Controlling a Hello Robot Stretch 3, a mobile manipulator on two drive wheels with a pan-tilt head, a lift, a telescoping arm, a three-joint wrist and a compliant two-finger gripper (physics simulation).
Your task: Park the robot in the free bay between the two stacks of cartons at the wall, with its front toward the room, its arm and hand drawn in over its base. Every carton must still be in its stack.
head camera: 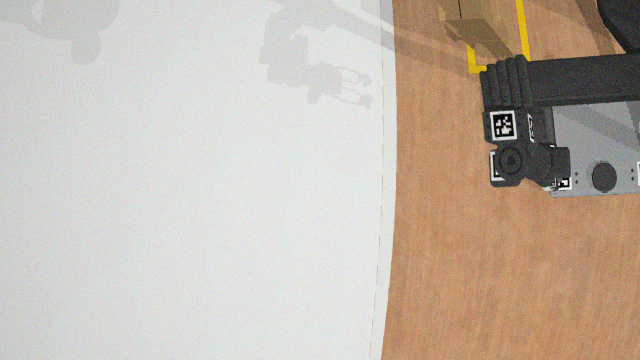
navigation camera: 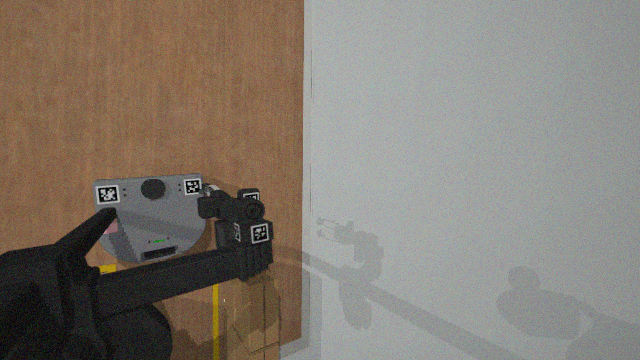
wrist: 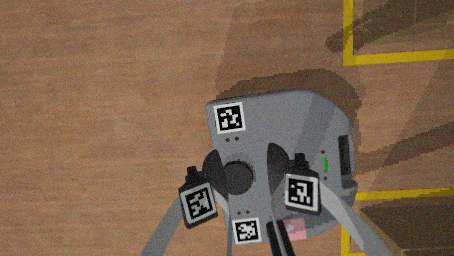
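Seen in the pictures: gripper, fingertip midpoint: (wrist: pixel 245 165); robot's base, origin of the base link: (head camera: pixel 602 176) (navigation camera: pixel 153 187) (wrist: pixel 237 156).
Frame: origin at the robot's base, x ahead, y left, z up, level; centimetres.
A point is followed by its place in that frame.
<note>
My grey base (head camera: pixel 585 150) @(y -5.2, x -6.7, z 16.0 cm) (navigation camera: pixel 165 215) @(y -2.9, x -9.9, z 16.0 cm) (wrist: pixel 275 120) @(y -11.2, x -9.6, z 16.0 cm) stands at the bay's mouth, its slotted, rounded end toward the gap between two yellow outlines and its flat end away from it. One carton stack (head camera: pixel 480 25) @(y -28.1, x -37.3, z 31.0 cm) (navigation camera: pixel 255 310) @(y -27.3, x -46.9, z 36.0 cm) stands at a yellow outline (head camera: pixel 523 30) @(y -20.7, x -45.8, z 0.1 cm) (navigation camera: pixel 216 320) @(y -19.4, x -65.8, z 0.1 cm). In the wrist view, part of a dark, shaded carton stack (wrist: pixel 415 225) @(y 21.3, x -42.1, z 9.7 cm) shows at the lower right. My arm (head camera: pixel 580 80) @(y -4.3, x -10.1, z 82.3 cm) (navigation camera: pixel 170 275) @(y -0.7, x -9.3, z 82.3 cm) reaches sideways past the base, its wrist (head camera: pixel 502 127) @(y -14.7, x -5.5, z 83.0 cm) (navigation camera: pixel 250 235) @(y -12.9, x -5.8, z 82.8 cm) beside the base's edge. My gripper (wrist: pixel 245 165) @(y -12.3, x -2.2, z 46.2 cm) is open and empty, turned back over the base.
A white wall (head camera: pixel 200 225) @(y -74.2, x 5.8, z 74.0 cm) (navigation camera: pixel 450 125) @(y -75.0, x 14.7, z 84.8 cm) runs along the wrist's outer side, with a strip of wooden floor (head camera: pixel 445 250) @(y -54.9, x 19.7, z 0.0 cm) (navigation camera: pixel 280 125) @(y -60.5, x 27.7, z 0.1 cm) between. The black mast and head parts (navigation camera: pixel 30 295) cover part of the navigation view. Another yellow outline (wrist: pixel 400 58) @(y -20.4, x -46.5, z 0.1 cm) lies at the upper right in the wrist view.
</note>
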